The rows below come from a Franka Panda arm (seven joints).
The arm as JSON. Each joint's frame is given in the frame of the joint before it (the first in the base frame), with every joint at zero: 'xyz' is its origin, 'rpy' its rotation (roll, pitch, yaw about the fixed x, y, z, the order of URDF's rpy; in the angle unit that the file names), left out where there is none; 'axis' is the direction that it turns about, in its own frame. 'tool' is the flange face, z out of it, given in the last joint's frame.
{
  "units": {
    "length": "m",
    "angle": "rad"
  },
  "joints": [
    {
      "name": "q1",
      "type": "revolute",
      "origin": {
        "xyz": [
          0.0,
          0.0,
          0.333
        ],
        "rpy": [
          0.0,
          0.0,
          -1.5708
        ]
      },
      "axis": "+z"
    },
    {
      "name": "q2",
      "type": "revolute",
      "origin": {
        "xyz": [
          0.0,
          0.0,
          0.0
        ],
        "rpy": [
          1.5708,
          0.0,
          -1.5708
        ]
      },
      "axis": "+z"
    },
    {
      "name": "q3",
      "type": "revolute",
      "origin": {
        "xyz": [
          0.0,
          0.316,
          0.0
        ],
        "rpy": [
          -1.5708,
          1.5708,
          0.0
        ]
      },
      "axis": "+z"
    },
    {
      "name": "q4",
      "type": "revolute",
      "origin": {
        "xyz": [
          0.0,
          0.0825,
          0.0
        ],
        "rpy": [
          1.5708,
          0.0,
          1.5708
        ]
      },
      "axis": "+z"
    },
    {
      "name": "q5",
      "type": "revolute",
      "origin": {
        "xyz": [
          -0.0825,
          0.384,
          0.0
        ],
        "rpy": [
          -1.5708,
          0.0,
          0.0
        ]
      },
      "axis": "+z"
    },
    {
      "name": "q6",
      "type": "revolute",
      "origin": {
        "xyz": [
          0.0,
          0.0,
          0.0
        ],
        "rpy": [
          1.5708,
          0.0,
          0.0
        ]
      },
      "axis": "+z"
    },
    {
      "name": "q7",
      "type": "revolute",
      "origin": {
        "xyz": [
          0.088,
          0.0,
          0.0
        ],
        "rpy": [
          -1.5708,
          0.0,
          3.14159
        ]
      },
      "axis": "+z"
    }
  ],
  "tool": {
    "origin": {
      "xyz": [
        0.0,
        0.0,
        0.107
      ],
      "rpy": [
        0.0,
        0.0,
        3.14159
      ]
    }
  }
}
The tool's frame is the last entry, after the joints.
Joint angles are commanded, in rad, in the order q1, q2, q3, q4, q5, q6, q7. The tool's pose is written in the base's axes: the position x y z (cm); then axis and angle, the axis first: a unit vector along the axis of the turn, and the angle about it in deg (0 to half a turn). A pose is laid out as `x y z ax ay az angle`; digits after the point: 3 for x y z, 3 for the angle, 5 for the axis.
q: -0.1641 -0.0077 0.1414 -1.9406 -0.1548 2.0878 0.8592
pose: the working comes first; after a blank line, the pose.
Where each joint sits with the arm in this pose, in the base's axes (m; each line is computed from the numbers above, not from the rounded line before):
q1: 0.0000 0.0000 0.3330
q2: 0.0000 0.0000 0.3330
q3: -0.0024 0.0004 0.6490
q4: 0.0801 -0.0015 0.6496
q5: 0.4683 -0.0104 0.5907
q6: 0.4683 -0.0104 0.5907
q7: 0.5552 -0.0056 0.6038
the tool: 0.5717 -0.0204 0.4991

57.175 -2.044 49.912 0.91347 -0.39465 0.09913 176.204
